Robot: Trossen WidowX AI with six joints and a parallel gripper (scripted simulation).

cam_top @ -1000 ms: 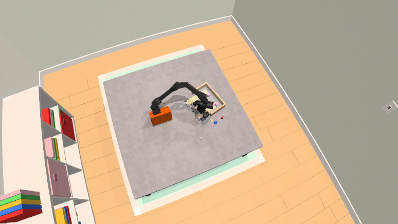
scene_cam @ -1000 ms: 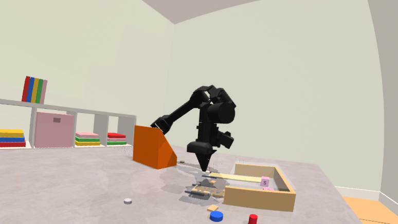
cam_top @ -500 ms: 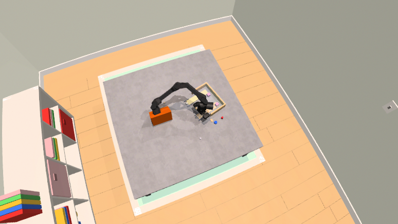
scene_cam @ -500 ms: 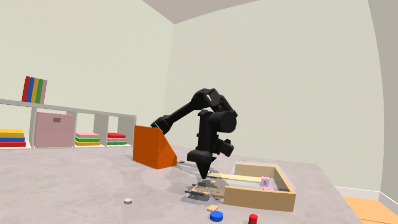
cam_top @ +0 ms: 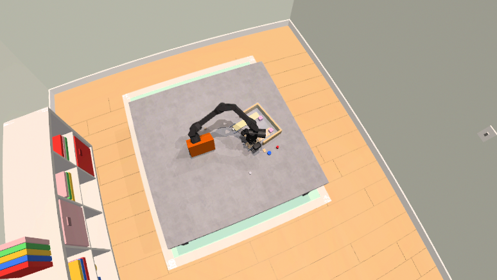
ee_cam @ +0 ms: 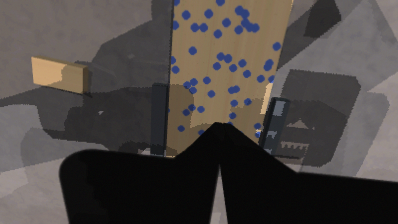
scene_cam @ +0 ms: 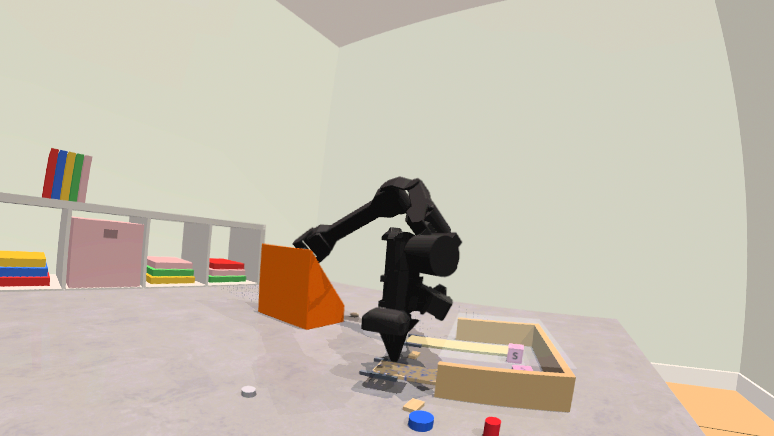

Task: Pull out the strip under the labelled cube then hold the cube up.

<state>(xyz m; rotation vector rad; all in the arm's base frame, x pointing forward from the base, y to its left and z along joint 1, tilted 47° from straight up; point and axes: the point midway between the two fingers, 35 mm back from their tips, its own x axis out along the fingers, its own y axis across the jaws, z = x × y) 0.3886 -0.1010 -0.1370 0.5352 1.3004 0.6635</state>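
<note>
Now: the tan tile 10 cm to the right of my gripper tip, 7 cm ahead of it and 2 cm below it. Round my gripper tip: red cylinder 18 cm ahead, 13 cm to the right, 1 cm below; blue disc 14 cm to the right, 10 cm ahead, 1 cm below.
</note>
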